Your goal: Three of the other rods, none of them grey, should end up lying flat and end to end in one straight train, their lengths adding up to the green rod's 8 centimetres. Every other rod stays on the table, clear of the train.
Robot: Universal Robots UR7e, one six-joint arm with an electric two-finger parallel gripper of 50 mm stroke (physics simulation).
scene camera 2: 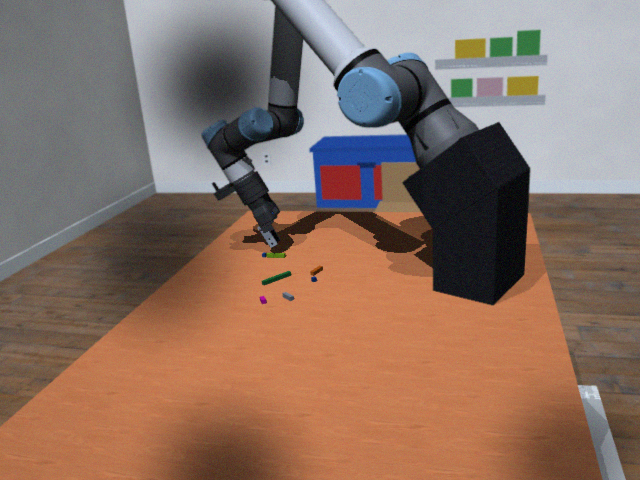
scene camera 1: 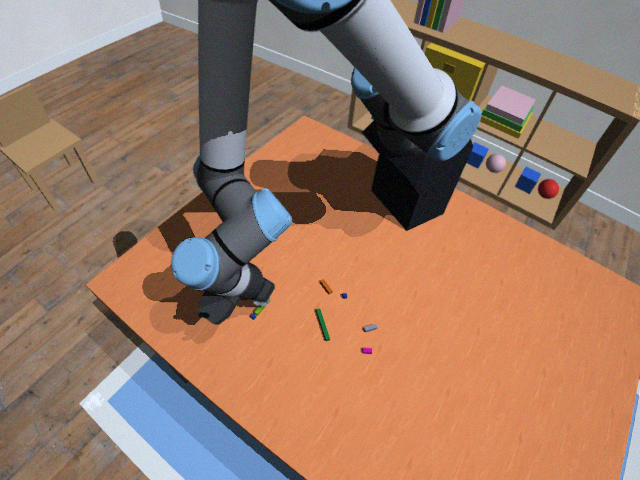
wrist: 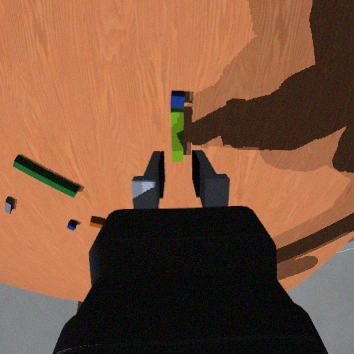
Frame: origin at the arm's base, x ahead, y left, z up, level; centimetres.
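Seen in the pictures: gripper, fingertip midpoint: (scene camera 2: 275,243) (scene camera 1: 262,298) (wrist: 177,164); arm's base at its link origin: (scene camera 2: 450,151).
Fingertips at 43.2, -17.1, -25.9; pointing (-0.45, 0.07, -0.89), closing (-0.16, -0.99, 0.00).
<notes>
Pixels of each thing's top centre, then the offset from my fingertips to it, as dx, dy, dz. Level surfaces: height alone.
- lime rod at its top centre: (wrist: 176,138) (scene camera 1: 262,305) (scene camera 2: 275,253) +0.3, +0.0, -2.8
- small blue rod at its top centre: (wrist: 177,101) (scene camera 1: 253,315) (scene camera 2: 264,253) +3.6, -0.7, -2.8
- green rod at its top centre: (wrist: 43,179) (scene camera 1: 323,323) (scene camera 2: 276,276) -1.7, +14.8, -2.8
- orange rod at its top centre: (wrist: 104,227) (scene camera 1: 326,285) (scene camera 2: 316,268) -11.3, +11.4, -2.8
- second blue rod at its top centre: (wrist: 70,227) (scene camera 2: 313,277) (scene camera 1: 345,294) -11.0, +16.5, -2.8
- magenta rod at its top centre: (scene camera 2: 262,298) (scene camera 1: 367,350) +0.0, +26.5, -2.8
- grey rod at its top centre: (wrist: 7,207) (scene camera 2: 288,294) (scene camera 1: 370,327) -5.6, +25.2, -2.8
- orange table at its surface level: dz -3.8
A lime rod (scene camera 1: 259,309) (scene camera 2: 277,255) (wrist: 177,132) lies flat, its end against a small blue rod (scene camera 1: 252,316) (scene camera 2: 264,254) (wrist: 178,102), in one line with no gap visible. My gripper (scene camera 2: 271,245) (wrist: 177,164) is partly open and empty, just above the lime rod's near end. The green rod (scene camera 1: 322,324) (scene camera 2: 276,277) (wrist: 46,176) lies apart. An orange rod (scene camera 1: 325,286) (scene camera 2: 316,270) (wrist: 97,221) lies near a second blue rod (scene camera 1: 344,295) (scene camera 2: 313,279) (wrist: 72,225). A magenta rod (scene camera 1: 367,350) (scene camera 2: 263,299) lies near the grey rod (scene camera 1: 369,327) (scene camera 2: 287,296) (wrist: 9,205).
All the rods lie on the orange table (scene camera 1: 465,361) (scene camera 2: 330,372). The black robot base (scene camera 1: 413,191) (scene camera 2: 470,232) stands at one side of it. The arm's shadow falls beside the lime rod. A wooden shelf unit stands behind the base.
</notes>
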